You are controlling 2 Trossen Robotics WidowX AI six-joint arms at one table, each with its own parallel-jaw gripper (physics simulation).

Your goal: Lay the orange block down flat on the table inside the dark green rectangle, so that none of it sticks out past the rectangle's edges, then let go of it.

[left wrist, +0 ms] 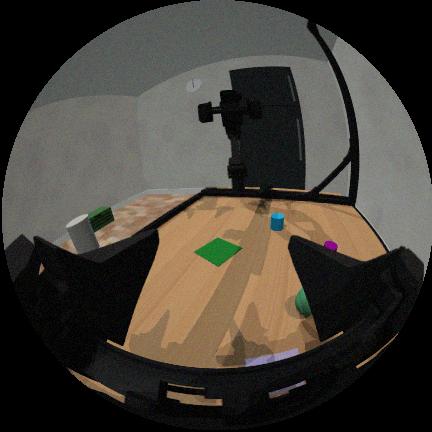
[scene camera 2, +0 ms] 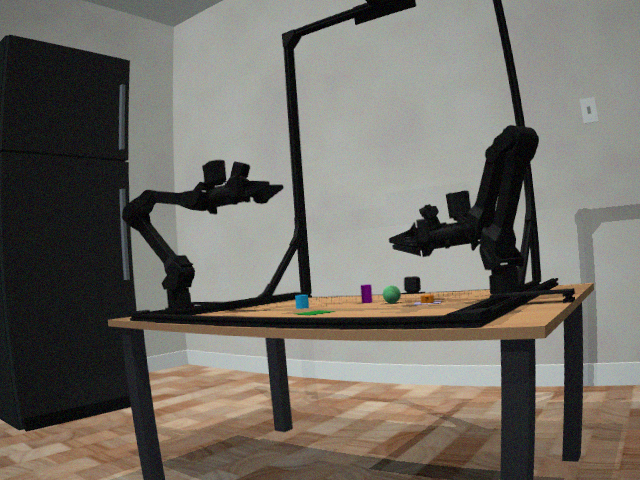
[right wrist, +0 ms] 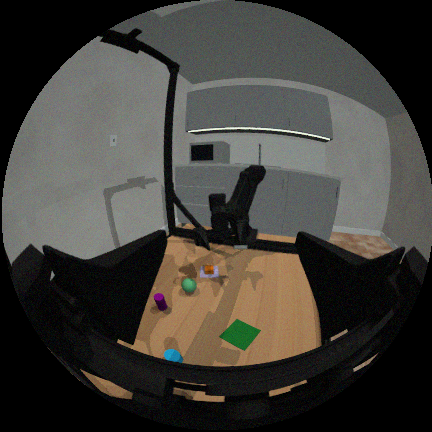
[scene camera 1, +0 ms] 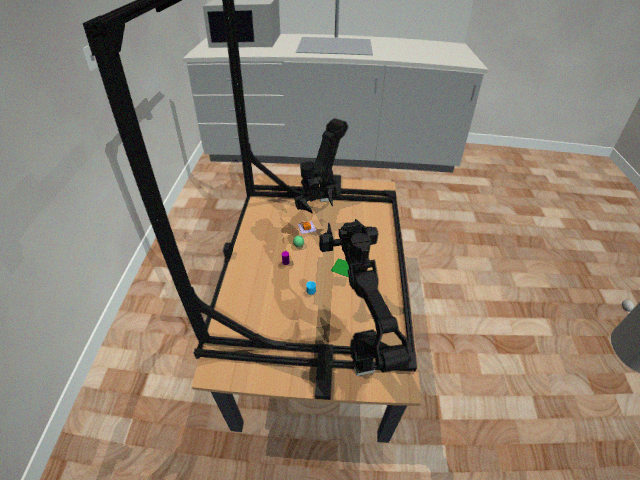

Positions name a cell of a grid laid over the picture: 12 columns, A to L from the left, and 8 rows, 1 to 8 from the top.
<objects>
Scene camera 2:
my left gripper: H5
my right gripper: F4
</objects>
